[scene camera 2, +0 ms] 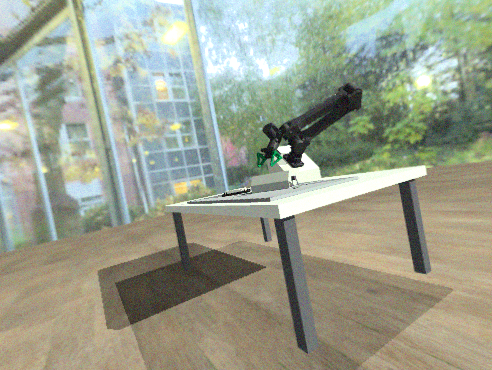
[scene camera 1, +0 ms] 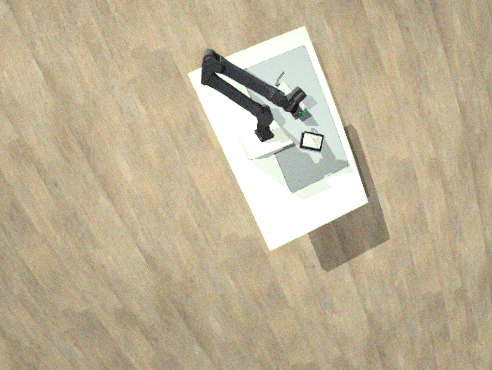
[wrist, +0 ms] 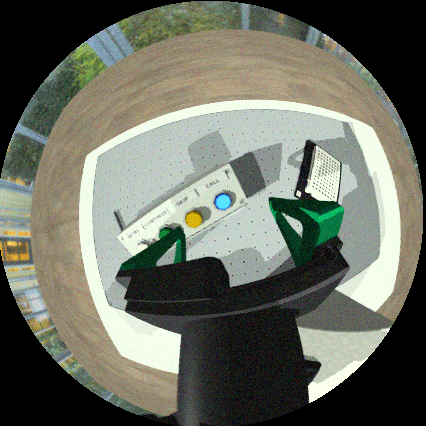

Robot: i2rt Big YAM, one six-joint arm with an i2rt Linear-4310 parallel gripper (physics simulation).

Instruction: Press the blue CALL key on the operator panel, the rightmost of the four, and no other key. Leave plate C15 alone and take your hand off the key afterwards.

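Frame: origin at the arm's base, x ahead, y up, z right, level; metres.
Where they show: gripper, fingertip midpoint: [scene camera 2: 264, 166] [scene camera 1: 297, 106] [wrist: 224, 217]; arm's base at its link origin: [scene camera 2: 293, 161] [scene camera 1: 263, 134].
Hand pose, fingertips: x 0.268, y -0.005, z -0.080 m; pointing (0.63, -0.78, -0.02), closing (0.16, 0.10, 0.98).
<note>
Each offset is from my fingertips to the top centre of the thing. "pt": to the spot under its first point. Level surfaces: height alone.
The operator panel {dx +0.019, dy -0.042, dz -0.078 m} [wrist: 233, 183] [scene camera 2: 270, 181] is a pale sloped box. Its blue CALL key {dx +0.029, dy -0.054, dz -0.001 m} [wrist: 223, 201] is bright and uncovered at the right end in the wrist view. The yellow SKIP key {dx +0.009, dy -0.051, dz -0.046 m} [wrist: 194, 219] is beside it; the green CONTINUE key {dx -0.011, dy -0.051, dz -0.092 m} [wrist: 164, 232] is partly behind a finger, and the RETRY key is mostly hidden. My gripper [wrist: 224, 217] [scene camera 2: 267, 161] is open and empty, with its green fingers apart above the panel, clear of the keys in scene camera 2. Plate C15 {dx +0.069, dy -0.100, dz +0.244 m} [wrist: 325, 172] [scene camera 1: 312, 141] is a white, dotted plate in a black frame, apart from the panel and the fingers.
A grey perforated board {dy -0.126 m} [wrist: 145, 155] [scene camera 1: 310, 172] lies on the white table {dy -0.139 m} [scene camera 1: 265, 210] under the panel and plate. A thin dark upright piece {pt dx +0.032, dy -0.122, dz -0.256 m} [wrist: 118, 220] stands by the panel's RETRY end. The arm's pale base block [scene camera 1: 260, 150] stands beside the board.
</note>
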